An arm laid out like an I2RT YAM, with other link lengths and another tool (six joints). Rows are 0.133 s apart.
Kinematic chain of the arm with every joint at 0, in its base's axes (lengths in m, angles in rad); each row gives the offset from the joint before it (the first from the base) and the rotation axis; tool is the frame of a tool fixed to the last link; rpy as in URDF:
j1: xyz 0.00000 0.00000 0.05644 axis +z
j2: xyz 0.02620 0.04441 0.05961 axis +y
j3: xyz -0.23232 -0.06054 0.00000 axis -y
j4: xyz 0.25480 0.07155 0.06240 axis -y
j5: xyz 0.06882 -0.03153 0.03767 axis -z
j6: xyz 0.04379 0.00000 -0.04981 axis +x
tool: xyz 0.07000 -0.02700 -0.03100 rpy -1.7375 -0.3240 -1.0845
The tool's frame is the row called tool.
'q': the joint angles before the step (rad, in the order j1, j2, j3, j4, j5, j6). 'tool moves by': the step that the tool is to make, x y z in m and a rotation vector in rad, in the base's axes. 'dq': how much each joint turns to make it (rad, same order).
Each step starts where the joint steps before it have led.
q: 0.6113, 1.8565, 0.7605, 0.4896, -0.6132, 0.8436
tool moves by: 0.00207, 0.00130, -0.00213, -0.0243, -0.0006, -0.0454
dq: 0.0126, 0.0030, 0.0046, -0.0042, 0.0591, 0.0199
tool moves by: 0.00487, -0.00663, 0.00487, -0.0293, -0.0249, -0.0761
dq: -0.0019, -0.0435, -0.0210, -0.0134, 0.0828, 0.0122
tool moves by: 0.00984, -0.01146, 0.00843, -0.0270, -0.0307, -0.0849
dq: -0.0206, -0.0534, -0.0160, -0.0263, 0.0755, 0.0034
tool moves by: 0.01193, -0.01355, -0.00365, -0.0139, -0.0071, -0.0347
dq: -0.0469, 0.0099, -0.0001, 0.0001, -0.0014, -0.0213
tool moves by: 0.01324, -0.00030, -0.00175, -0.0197, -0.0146, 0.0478
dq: -0.0248, 0.0481, 0.0649, -0.0420, -0.0455, -0.0675
